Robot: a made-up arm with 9 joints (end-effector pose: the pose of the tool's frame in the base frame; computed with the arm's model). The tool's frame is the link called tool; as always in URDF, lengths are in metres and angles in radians. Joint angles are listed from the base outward.
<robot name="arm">
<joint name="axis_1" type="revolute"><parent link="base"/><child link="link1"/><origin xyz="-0.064 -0.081 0.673" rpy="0 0 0"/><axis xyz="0.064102 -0.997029 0.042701"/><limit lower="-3.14" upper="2.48"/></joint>
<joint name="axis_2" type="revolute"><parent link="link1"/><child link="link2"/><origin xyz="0.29 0.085 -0.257" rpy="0 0 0"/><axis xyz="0.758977 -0.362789 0.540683"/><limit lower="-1.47" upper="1.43"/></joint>
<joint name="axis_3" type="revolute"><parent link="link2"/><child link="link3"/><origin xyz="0.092 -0.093 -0.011" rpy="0 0 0"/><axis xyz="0 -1 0"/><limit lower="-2.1" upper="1.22"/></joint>
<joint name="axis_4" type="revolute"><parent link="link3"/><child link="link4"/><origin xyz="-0.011 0.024 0.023" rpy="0 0 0"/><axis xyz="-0.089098 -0.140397 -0.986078"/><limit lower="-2.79" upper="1.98"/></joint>
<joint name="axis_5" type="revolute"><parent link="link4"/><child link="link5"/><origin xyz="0.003 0.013 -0.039" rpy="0 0 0"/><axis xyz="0.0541 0.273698 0.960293"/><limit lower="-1.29" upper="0.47"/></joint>
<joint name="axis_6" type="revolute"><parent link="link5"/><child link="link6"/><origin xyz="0.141 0.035 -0.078" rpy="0 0 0"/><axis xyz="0.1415 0.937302 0.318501"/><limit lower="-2.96" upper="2.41"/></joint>
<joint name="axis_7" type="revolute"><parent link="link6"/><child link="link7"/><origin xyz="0.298 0.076 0.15" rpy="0 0 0"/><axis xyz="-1 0 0"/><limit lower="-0.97" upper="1.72"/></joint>
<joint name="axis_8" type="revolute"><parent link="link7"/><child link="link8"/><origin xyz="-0.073 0.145 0.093" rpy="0 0 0"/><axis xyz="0 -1 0"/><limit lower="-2.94" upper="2.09"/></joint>
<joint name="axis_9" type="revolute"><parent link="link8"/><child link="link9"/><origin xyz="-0.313 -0.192 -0.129" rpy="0 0 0"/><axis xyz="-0.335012 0.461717 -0.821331"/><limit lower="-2.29" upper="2.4"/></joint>
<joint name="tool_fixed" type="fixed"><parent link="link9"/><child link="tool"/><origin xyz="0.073 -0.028 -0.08" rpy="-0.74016 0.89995 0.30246"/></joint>
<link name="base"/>
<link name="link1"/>
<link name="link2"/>
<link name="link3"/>
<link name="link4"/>
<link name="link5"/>
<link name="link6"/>
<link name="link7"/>
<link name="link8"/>
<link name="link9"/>
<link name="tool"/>
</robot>
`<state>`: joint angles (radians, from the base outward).
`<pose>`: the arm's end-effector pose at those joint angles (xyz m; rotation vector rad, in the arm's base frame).
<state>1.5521 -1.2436 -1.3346 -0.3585 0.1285 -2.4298 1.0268 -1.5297 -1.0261</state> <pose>0.4676 0.3049 1.1837 -0.0034 0.3008 -1.0412</pose>
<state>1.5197 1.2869 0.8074 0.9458 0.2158 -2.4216 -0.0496 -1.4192 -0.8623</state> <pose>-0.2069 0.2898 1.1344 1.2580 -2.0659 -0.5027</pose>
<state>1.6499 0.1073 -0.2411 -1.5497 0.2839 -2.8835 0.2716 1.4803 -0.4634</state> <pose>0.1357 -0.2941 1.0199 1.6022 -2.0520 -1.6822</pose>
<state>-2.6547 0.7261 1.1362 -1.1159 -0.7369 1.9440 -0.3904 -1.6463 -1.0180</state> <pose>-0.4433 0.1643 0.1368 -2.0478 -0.4427 -0.3650</pose>
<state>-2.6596 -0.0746 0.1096 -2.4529 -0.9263 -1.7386 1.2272 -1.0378 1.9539</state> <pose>-0.0034 0.0384 1.0153 0.7722 -1.2552 0.5013</pose>
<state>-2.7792 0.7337 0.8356 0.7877 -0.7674 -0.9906 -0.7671 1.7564 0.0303</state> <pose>-0.3233 -0.5077 0.8951 -2.6484 -0.3117 -0.3490</pose>
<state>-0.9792 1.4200 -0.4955 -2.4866 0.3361 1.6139 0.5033 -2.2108 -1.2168</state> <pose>-0.4982 -0.6112 0.1154 2.8147 -0.2020 -0.6991</pose>
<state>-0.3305 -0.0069 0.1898 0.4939 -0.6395 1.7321 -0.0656 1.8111 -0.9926</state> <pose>0.5698 -0.1268 -0.1295 -0.9211 -0.1955 0.0435</pose>
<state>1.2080 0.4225 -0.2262 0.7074 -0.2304 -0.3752 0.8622 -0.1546 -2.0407</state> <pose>0.3499 0.1261 1.0935 -1.8096 -0.8589 0.3070</pose>
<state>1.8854 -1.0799 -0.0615 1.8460 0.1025 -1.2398 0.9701 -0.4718 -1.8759</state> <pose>0.0114 -0.3841 1.1889 -0.0074 0.9111 -1.7215</pose>
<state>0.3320 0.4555 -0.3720 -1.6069 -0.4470 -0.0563 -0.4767 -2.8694 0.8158</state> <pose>0.6142 0.4301 1.0168 1.5952 -0.8457 -0.1992</pose>
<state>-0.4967 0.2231 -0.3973 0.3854 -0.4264 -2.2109 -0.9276 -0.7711 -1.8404</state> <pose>0.0005 0.1292 -0.0218 -1.7502 -1.0794 1.4296</pose>
